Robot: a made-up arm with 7 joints. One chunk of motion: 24 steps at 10 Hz.
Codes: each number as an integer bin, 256 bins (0 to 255) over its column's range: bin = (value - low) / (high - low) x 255, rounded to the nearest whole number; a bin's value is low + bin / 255 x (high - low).
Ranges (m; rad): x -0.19..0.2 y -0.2..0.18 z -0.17..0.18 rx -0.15..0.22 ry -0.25..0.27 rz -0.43..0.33
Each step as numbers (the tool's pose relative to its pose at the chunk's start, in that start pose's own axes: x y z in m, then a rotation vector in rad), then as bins.
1 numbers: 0.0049 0.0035 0.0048 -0.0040 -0.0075 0.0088
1 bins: 127 137 127 101 119 147
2 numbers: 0.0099 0.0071 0.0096 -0.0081 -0.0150 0.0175
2 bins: 131 139 131 98 115 150
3 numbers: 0.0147 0.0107 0.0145 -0.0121 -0.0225 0.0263
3 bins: 134 141 134 95 112 153
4 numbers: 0.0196 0.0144 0.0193 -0.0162 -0.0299 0.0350
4 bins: 137 144 138 92 108 156
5 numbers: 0.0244 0.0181 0.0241 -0.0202 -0.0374 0.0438
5 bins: 140 146 141 89 104 159
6 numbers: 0.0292 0.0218 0.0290 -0.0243 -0.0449 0.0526
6 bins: 143 149 145 87 101 162
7 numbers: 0.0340 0.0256 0.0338 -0.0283 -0.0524 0.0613
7 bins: 146 151 148 84 97 165
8 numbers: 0.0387 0.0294 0.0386 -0.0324 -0.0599 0.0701
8 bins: 150 154 152 81 93 168
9 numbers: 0.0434 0.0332 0.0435 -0.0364 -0.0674 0.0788
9 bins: 153 156 156 78 90 171
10 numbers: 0.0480 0.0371 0.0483 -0.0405 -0.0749 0.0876
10 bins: 156 159 159 75 86 174
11 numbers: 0.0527 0.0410 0.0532 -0.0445 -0.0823 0.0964
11 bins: 159 162 163 73 82 177
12 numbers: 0.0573 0.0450 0.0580 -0.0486 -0.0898 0.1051
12 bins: 162 164 166 70 79 180
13 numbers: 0.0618 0.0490 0.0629 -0.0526 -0.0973 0.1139
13 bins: 165 167 170 67 75 182
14 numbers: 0.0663 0.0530 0.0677 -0.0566 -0.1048 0.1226
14 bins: 168 170 173 64 71 185
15 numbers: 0.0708 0.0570 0.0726 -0.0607 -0.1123 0.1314
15 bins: 171 172 177 62 68 188
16 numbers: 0.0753 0.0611 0.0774 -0.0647 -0.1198 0.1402
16 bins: 173 175 180 59 64 191
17 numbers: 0.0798 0.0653 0.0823 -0.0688 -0.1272 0.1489
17 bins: 176 178 184 56 60 194
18 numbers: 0.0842 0.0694 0.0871 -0.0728 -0.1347 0.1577
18 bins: 179 181 187 53 57 197
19 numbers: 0.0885 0.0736 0.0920 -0.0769 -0.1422 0.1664
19 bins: 182 184 191 50 53 200
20 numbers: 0.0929 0.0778 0.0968 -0.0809 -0.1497 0.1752
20 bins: 185 186 194 48 49 203
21 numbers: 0.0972 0.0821 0.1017 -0.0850 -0.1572 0.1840
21 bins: 188 189 198 45 46 206
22 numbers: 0.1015 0.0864 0.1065 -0.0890 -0.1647 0.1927
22 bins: 191 192 201 42 42 209
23 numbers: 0.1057 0.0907 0.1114 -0.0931 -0.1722 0.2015
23 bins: 193 195 205 39 38 212
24 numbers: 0.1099 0.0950 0.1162 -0.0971 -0.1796 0.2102
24 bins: 196 198 209 36 35 215
